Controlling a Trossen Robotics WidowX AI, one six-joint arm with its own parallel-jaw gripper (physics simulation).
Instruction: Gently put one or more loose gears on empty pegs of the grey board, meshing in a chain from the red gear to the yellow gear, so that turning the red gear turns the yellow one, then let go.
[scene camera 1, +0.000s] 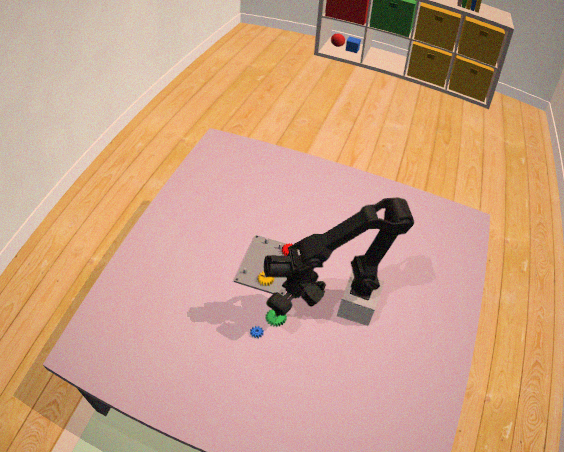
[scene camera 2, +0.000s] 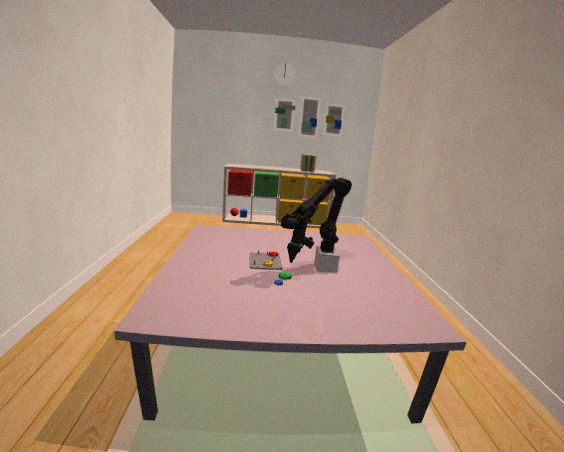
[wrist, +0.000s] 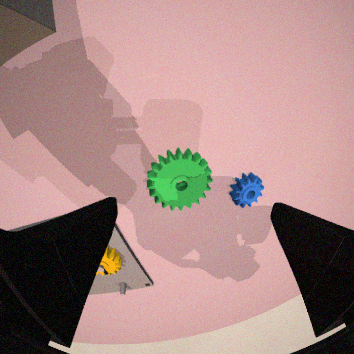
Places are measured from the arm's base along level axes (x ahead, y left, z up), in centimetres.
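Where they show: gripper, fingertip midpoint: (scene camera 2: 292, 260) (wrist: 198, 208); arm's base, link origin: (scene camera 1: 362, 288) (scene camera 2: 326, 250).
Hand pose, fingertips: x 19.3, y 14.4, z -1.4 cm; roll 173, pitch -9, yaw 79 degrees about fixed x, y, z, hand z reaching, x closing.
Each offset is from my fingertips to the top centre of the thing. "pt": to the spot under its first point. Level surfaces: height alone.
The grey board {dy -18.2, dx +13.2, dz -6.1 cm} (scene camera 1: 251, 261) (scene camera 2: 256, 261) (wrist: 134, 274) lies on the table, partly hidden by the arm in scene camera 1. The red gear {dy -26.0, dx +9.1, dz -6.7 cm} (scene camera 1: 286, 249) (scene camera 2: 273, 254) and the yellow gear {dy -11.8, dx +11.5, dz -6.6 cm} (scene camera 1: 265, 280) (scene camera 2: 268, 263) (wrist: 113, 262) are on it. Bare pegs show, one at its far left (scene camera 1: 266, 242) and one near its left edge {pt dy -11.1, dx +18.8, dz -7.2 cm} (scene camera 1: 244, 271). A large green gear {dy +0.0, dx +2.8, dz -7.5 cm} (scene camera 1: 275, 320) (scene camera 2: 285, 275) (wrist: 164, 191) and a small blue gear {dy +7.6, dx +5.9, dz -7.5 cm} (scene camera 1: 257, 332) (scene camera 2: 278, 282) (wrist: 242, 193) lie flat on the table, apart. My gripper (scene camera 1: 296, 302) (scene camera 2: 301, 253) (wrist: 198, 208) is open and empty, above the table near the green gear.
The arm's grey base block (scene camera 1: 356, 311) (scene camera 2: 327, 261) stands right of the board. The pink table {dz -9.2 cm} (scene camera 1: 390, 360) (scene camera 2: 310, 315) carries everything. A cube shelf (scene camera 1: 409, 60) (scene camera 2: 224, 195) stands on the floor by the far wall, well away from the table.
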